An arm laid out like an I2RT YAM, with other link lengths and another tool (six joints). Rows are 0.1 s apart.
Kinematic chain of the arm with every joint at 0, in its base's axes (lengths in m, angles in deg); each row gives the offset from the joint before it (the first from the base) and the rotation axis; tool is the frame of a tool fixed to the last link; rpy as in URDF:
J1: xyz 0 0 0.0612 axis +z
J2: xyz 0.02 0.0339 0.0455 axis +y
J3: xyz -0.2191 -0.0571 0 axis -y
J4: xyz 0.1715 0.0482 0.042 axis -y
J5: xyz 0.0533 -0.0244 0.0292 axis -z
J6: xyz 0.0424 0 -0.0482 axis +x
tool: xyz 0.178 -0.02 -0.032 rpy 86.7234 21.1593 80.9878
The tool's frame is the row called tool.
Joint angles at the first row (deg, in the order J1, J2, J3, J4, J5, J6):
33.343 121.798 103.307 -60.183 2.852 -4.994
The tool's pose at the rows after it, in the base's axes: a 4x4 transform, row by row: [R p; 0 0 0 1], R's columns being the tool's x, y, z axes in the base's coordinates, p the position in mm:
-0.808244, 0.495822, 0.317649, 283.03; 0.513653, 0.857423, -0.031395, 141.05; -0.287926, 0.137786, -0.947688, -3.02; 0, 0, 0, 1
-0.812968, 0.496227, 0.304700, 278.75; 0.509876, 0.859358, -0.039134, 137.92; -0.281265, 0.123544, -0.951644, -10.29; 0, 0, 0, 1
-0.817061, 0.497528, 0.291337, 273.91; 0.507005, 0.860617, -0.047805, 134.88; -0.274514, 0.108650, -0.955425, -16.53; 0, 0, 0, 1
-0.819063, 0.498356, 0.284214, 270.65; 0.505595, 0.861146, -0.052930, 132.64; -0.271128, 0.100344, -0.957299, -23.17; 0, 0, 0, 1
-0.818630, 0.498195, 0.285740, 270.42; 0.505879, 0.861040, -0.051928, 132.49; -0.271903, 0.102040, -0.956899, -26.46; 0, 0, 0, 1
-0.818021, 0.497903, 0.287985, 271.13; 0.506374, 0.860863, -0.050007, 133.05; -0.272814, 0.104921, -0.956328, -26.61; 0, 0, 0, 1
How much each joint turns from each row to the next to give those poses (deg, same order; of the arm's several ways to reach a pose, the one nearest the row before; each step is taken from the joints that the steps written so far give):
-0.001 0.042 -1.708 1.292 1.224 -0.023
-0.064 0.023 -2.335 1.439 -0.043 -0.152
0.021 0.000 -2.077 1.115 0.000 0.000
0.000 0.001 -2.227 1.704 0.022 0.000
0.000 0.000 -1.095 1.204 0.000 0.000
0.000 0.022 0.000 0.197 -0.022 -0.001

